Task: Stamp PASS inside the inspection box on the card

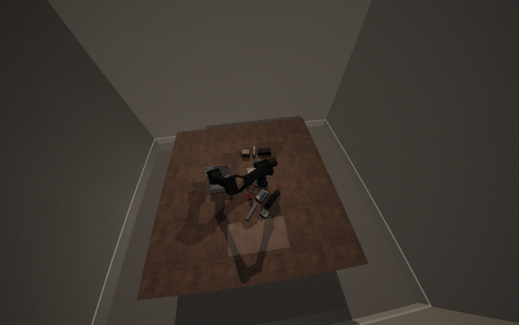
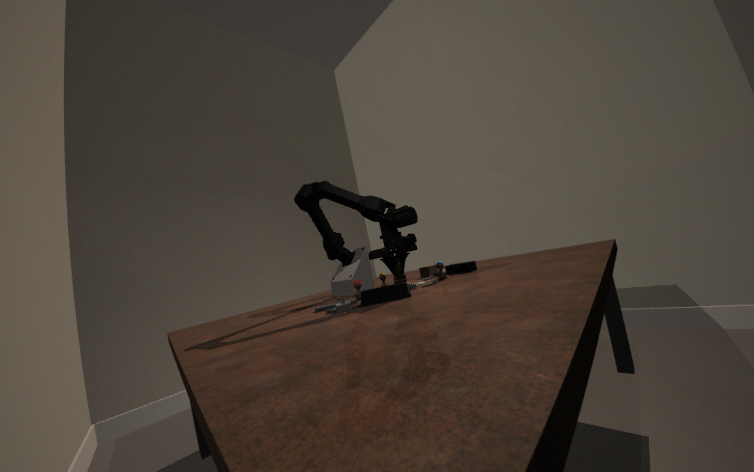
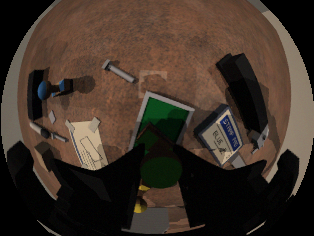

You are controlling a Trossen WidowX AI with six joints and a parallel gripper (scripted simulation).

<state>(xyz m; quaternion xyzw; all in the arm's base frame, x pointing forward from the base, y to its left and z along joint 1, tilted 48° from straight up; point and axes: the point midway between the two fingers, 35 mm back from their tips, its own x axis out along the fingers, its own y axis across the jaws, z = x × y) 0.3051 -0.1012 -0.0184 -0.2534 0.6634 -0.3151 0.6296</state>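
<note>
My gripper tip is now 5 cm above the green ink pad. Round my gripper tip: yellow-knobbed stamp 11 cm behind, 3 cm to the left, 3 cm below; then blue-and-white box 10 cm to the right, 4 cm below, 2 cm behind; then green-knobbed stamp right at my gripper tip.
</note>
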